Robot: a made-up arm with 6 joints. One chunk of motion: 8 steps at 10 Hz.
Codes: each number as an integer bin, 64 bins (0 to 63) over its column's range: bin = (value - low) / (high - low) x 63, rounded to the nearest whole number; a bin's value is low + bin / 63 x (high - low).
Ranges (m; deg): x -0.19..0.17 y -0.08..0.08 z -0.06..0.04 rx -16..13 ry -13..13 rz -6..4
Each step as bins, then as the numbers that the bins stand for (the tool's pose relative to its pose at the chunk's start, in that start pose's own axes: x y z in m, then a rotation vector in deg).
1 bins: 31 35 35 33 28 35
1 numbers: -0.0129 0.0089 -0.0044 -0.81 -1.44 -0.44
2 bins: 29 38 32 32 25 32
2 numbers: -0.0243 0.0165 -0.0092 -1.27 -2.68 -0.92
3 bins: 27 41 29 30 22 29
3 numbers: -0.0357 0.0241 -0.0140 -2.19 -3.92 -1.40
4 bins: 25 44 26 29 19 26
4 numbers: -0.0471 0.0317 -0.0187 -2.65 -5.16 -1.87
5 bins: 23 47 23 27 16 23
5 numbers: -0.0586 0.0394 -0.0235 -3.57 -6.40 -2.35
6 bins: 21 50 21 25 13 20
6 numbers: -0.0700 0.0470 -0.0267 -4.49 -7.63 -2.83
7 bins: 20 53 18 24 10 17
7 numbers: -0.0757 0.0546 -0.0314 -4.95 -8.87 -3.30
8 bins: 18 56 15 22 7 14
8 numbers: -0.0871 0.0622 -0.0362 -5.87 -10.11 -3.78
